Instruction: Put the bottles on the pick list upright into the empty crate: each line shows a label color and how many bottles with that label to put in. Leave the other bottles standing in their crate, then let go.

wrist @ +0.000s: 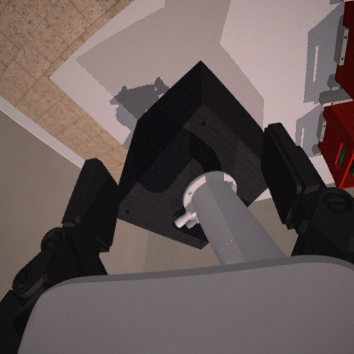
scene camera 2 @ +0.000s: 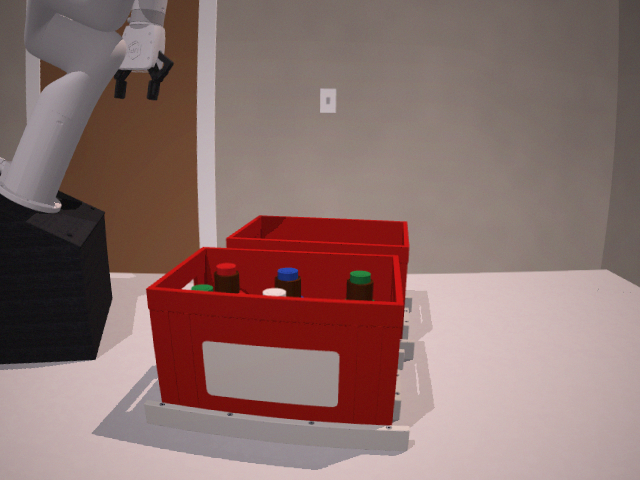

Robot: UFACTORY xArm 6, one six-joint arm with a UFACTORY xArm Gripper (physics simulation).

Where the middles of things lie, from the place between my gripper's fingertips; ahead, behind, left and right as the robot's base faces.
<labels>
Now: the red-capped bottle (scene camera 2: pixel 226 279) 40 cm to the right of my hand, 32 cm below it and 26 cm ahead of it.
</labels>
